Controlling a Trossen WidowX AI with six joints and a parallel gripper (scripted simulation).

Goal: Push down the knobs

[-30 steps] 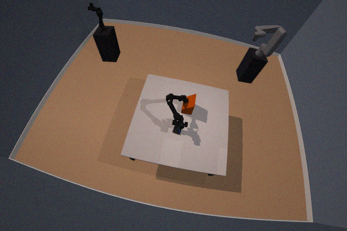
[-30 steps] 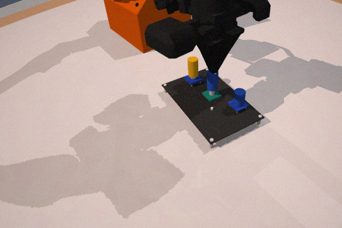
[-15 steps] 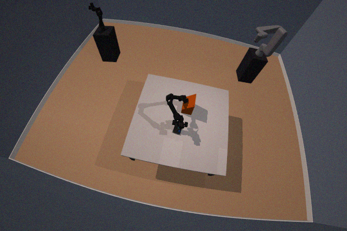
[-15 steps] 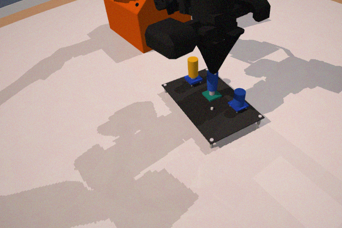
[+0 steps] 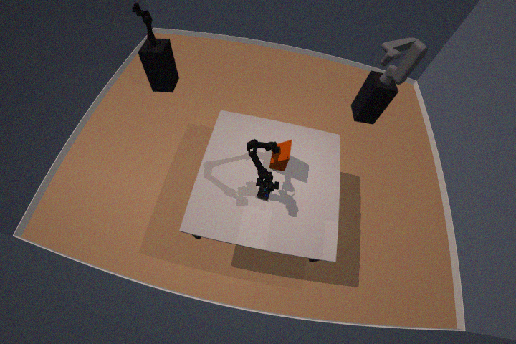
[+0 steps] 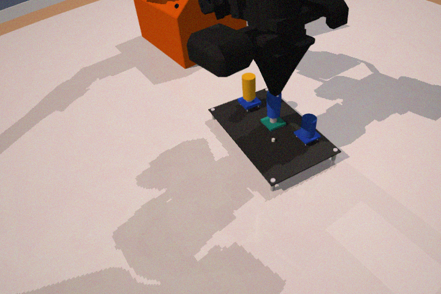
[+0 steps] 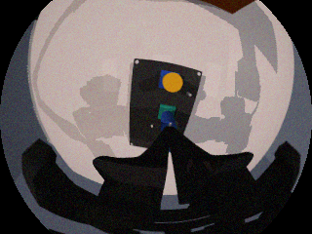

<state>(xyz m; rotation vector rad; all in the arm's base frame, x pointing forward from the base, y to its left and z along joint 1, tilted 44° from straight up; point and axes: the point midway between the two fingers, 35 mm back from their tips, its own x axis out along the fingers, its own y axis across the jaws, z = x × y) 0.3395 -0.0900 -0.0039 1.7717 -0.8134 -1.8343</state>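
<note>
The yellow knob lies 50 mm behind my gripper tip and 20 mm below it.
</note>
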